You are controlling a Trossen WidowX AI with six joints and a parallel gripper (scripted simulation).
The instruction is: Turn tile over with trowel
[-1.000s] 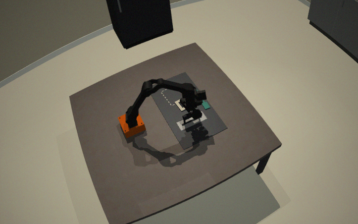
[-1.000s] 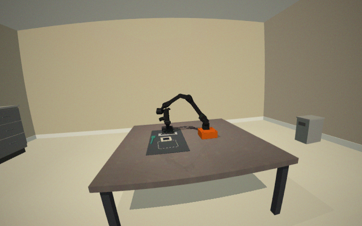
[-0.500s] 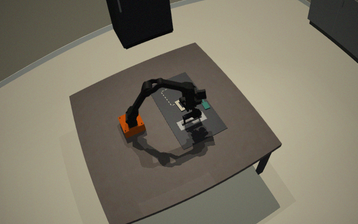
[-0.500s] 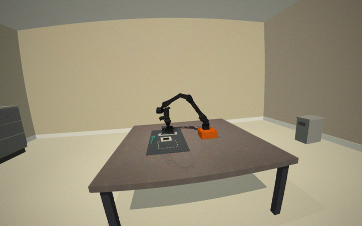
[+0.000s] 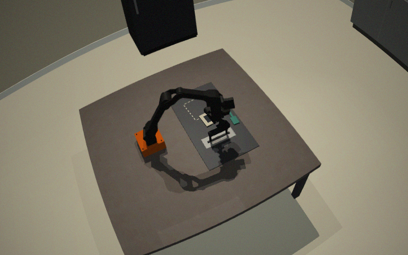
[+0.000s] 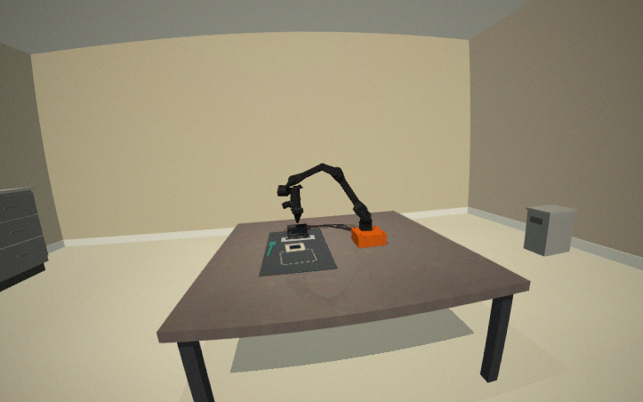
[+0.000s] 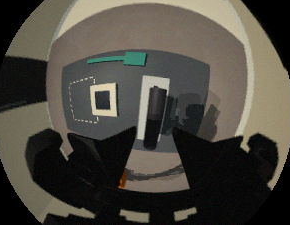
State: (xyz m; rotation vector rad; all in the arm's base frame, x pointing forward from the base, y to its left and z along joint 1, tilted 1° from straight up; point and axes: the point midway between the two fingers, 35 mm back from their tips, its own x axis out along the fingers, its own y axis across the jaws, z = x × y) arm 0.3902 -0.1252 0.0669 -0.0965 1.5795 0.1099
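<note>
The small trowel is 7 cm below my gripper tip and 2 cm ahead of it. Round my gripper tip: tile: 16 cm to the left, 10 cm below, 2 cm ahead; teal trowel: 15 cm ahead, 12 cm to the left, 10 cm below.
</note>
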